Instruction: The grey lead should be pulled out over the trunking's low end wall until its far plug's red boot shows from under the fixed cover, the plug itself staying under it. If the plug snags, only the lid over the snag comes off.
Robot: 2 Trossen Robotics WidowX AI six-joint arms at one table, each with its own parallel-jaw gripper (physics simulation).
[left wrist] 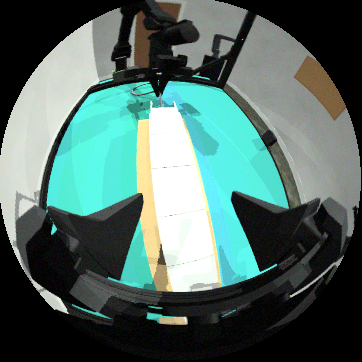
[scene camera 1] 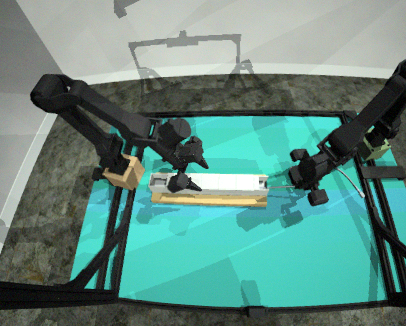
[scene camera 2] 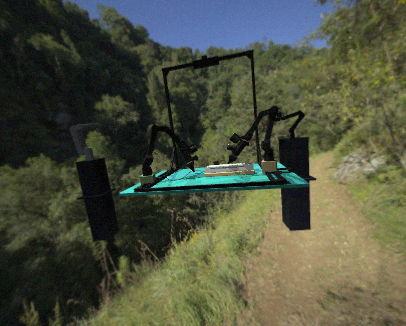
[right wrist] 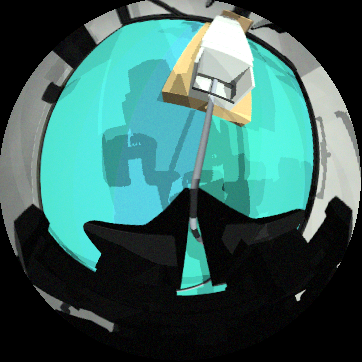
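Pixels of known places: left gripper, between the fingertips: (left wrist: pixel 188 196) (scene camera 1: pixel 204 179) (scene camera 2: pixel 228 161); right gripper, between the fingertips: (left wrist: pixel 158 96) (scene camera 1: pixel 294 187) (scene camera 2: pixel 194 172) (right wrist: pixel 191 192); left arm's base, origin of its link: (scene camera 1: pixel 119 165) (scene camera 2: pixel 269 160); right arm's base, origin of its link: (left wrist: pixel 121 68) (scene camera 1: pixel 374 139) (scene camera 2: pixel 147 174).
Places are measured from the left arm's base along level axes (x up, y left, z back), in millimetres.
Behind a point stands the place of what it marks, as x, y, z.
The white trunking (scene camera 1: pixel 225 183) (left wrist: pixel 175 187) (right wrist: pixel 227 37) lies on a tan base (scene camera 1: pixel 210 201) {-70, -11, -333} (left wrist: pixel 144 165) {-70, 90, -371} (right wrist: pixel 181 75) {-70, 34, -481}, its top covered by several white lid sections with thin seams. The grey lead (scene camera 1: pixel 281 187) {-49, 89, -551} (right wrist: pixel 202 150) {-45, 95, -565} comes out over the end wall at the right of scene camera 1. No red boot shows; the inside beneath the covers is hidden. My right gripper (right wrist: pixel 191 192) {-58, 105, -597} is shut on the grey lead, a short way out from that end. My left gripper (scene camera 1: pixel 204 178) {5, 29, -306} (left wrist: pixel 188 196) {5, 29, -306} is open and empty above the trunking's left half, its fingers apart on either side.
In scene camera 1, the lead's loose tail (scene camera 1: pixel 351 182) {-89, 194, -814} curves beyond the right gripper. An open pocket (scene camera 1: pixel 160 181) {-67, 11, -140} shows at the trunking's left end. A tan block (scene camera 1: pixel 131 172) {-11, -7, -50} and a green block (scene camera 1: pixel 377 150) {-18, 310, -887} are at the arm bases. Dark rails edge the turquoise table (scene camera 1: pixel 200 260) {-94, -202, -357}.
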